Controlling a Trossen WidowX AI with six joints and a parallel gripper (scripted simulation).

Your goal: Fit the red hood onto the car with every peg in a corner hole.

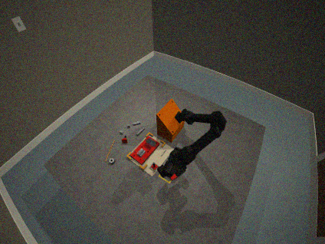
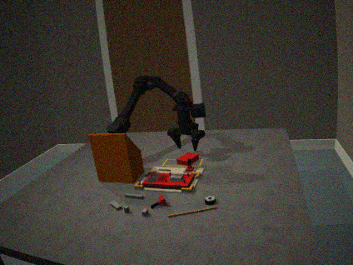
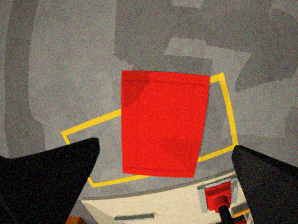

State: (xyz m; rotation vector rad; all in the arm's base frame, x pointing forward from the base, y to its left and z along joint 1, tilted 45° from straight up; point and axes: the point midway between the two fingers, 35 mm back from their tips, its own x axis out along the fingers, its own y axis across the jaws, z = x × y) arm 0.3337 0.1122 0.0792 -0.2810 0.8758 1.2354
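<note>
The red hood is 4 cm below my gripper tip. The rest, counted from my gripper tip: black wheel 39 cm to the right, 15 cm ahead, 5 cm below; then cream jig 21 cm to the right, 5 cm below, 4 cm behind.
</note>
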